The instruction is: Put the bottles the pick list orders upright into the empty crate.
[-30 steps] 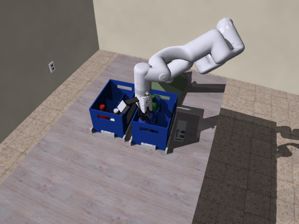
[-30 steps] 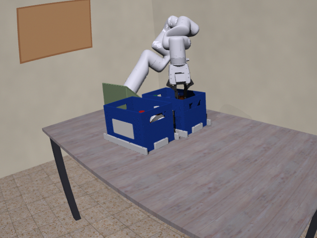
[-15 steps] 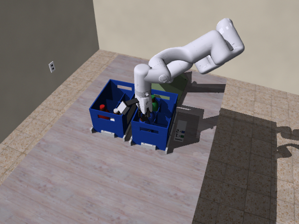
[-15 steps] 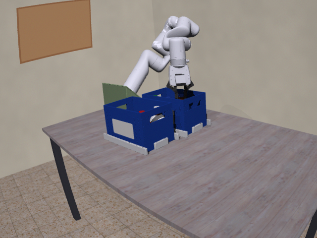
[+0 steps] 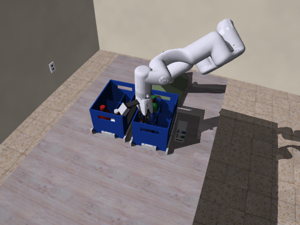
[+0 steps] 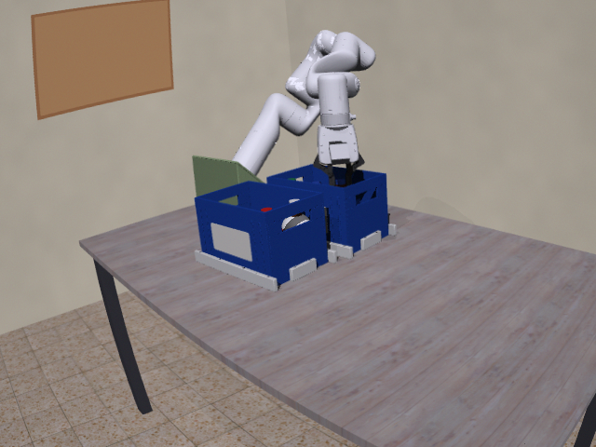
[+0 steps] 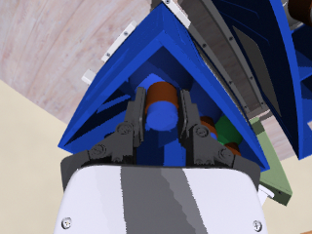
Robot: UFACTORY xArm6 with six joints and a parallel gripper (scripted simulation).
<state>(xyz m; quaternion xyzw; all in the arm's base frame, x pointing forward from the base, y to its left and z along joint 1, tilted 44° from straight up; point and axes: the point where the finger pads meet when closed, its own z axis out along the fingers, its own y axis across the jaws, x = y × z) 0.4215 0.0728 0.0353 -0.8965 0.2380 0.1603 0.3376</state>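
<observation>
Right now my hand is 7 cm above the blue-labelled bottle. Round my hand: white-labelled bottle (2 cm ahead, 15 cm to the right, 9 cm below); then green-labelled bottle (17 cm behind, 4 cm to the right, 9 cm below); then red-label bottle (3 cm ahead, 23 cm to the right, 9 cm below).
</observation>
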